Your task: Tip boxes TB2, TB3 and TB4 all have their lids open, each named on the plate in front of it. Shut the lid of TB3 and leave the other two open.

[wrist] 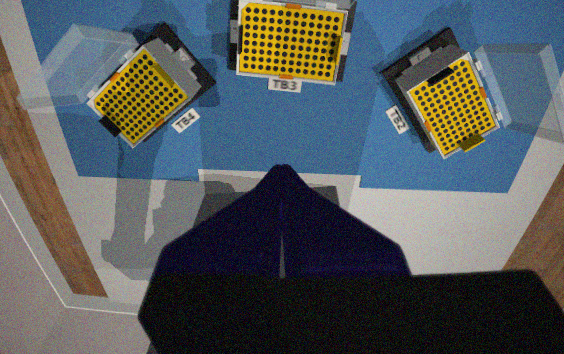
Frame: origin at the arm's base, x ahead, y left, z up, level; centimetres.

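Seen in the pictures: gripper, fingertip midpoint: (281, 177).
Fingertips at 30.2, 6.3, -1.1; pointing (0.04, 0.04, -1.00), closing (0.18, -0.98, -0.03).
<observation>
Pixels of each thing's top centre, then the offset from my fingertips to it, as dx, dy, dz. "spot": a spot on its surface instead. Level surfaces: height alone.
- Tip box TB3, middle of its top: (289, 45) +0.5, +0.0, -25.7
- plate TB3, surface spot: (285, 85) spot: -6.2, -0.7, -33.0
- Tip box TB4, middle of its top: (132, 104) -9.7, +18.2, -25.7
- Tip box TB2, middle of its top: (460, 114) -3.0, -22.6, -25.7
- plate TB4, surface spot: (185, 120) spot: -14.2, +13.3, -33.0
- plate TB2, surface spot: (397, 119) spot: -7.9, -18.0, -33.0
- blue mat, its level: dz -33.1
Tip box TB3 (290, 42) is at the top centre, its yellow rack uncovered. Its hinge side meets the top edge of the view, where a pale strip shows; its lid's position cannot be told. The plate TB3 (285, 85) lies in front. Tip box TB4 (142, 95) is at the left, its clear lid (82, 62) open to the outer left side. Tip box TB2 (452, 107) is at the right, its clear lid (525, 82) open to the outer right side. My gripper (281, 177) is shut and empty, its tips below TB3's plate in the view.
The plate TB4 (185, 120) and the plate TB2 (397, 119) lie by their boxes. A blue mat (280, 130) lies under the boxes. Wooden strips (45, 185) (537, 235) run along the left and right. Shadows fall across the mat and the pale surface at the lower left.
</observation>
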